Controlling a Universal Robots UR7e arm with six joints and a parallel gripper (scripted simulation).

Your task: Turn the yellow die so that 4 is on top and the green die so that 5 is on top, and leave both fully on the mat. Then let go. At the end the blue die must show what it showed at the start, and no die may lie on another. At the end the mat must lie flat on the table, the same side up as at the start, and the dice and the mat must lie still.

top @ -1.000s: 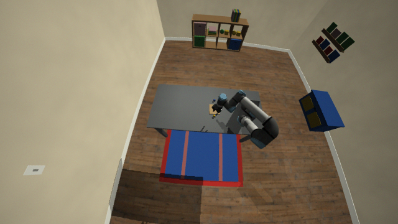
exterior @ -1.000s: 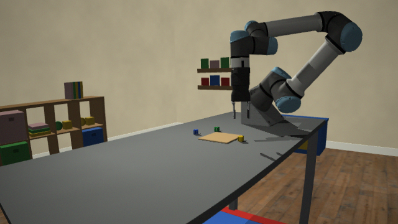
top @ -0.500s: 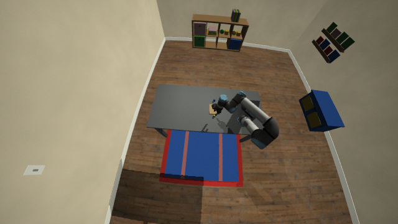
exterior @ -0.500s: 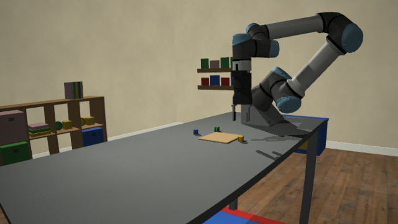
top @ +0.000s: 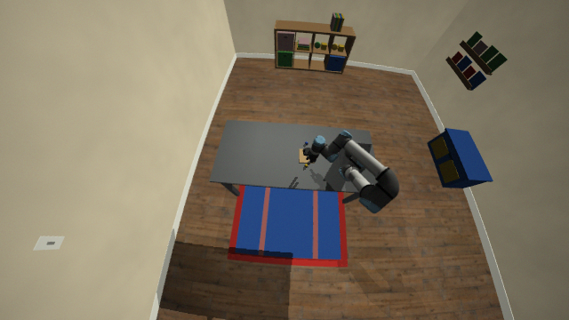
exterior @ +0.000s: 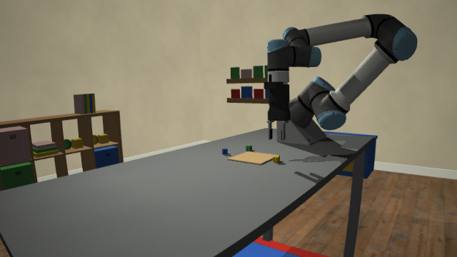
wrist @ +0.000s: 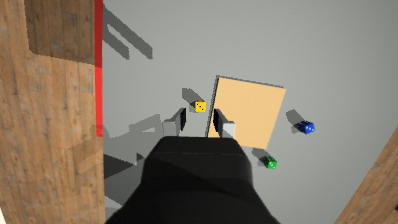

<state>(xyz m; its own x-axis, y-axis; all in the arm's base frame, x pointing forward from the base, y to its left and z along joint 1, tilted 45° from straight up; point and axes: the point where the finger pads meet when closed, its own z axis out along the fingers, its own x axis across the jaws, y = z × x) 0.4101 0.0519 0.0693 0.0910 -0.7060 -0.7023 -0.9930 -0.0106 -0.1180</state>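
The yellow die is 90 mm below my hand. Round my hand: tan mat 10 mm behind, 100 mm to the right, 100 mm below; blue die 20 mm behind, 230 mm to the right, 90 mm below; green die 110 mm behind, 180 mm to the right, 90 mm below.
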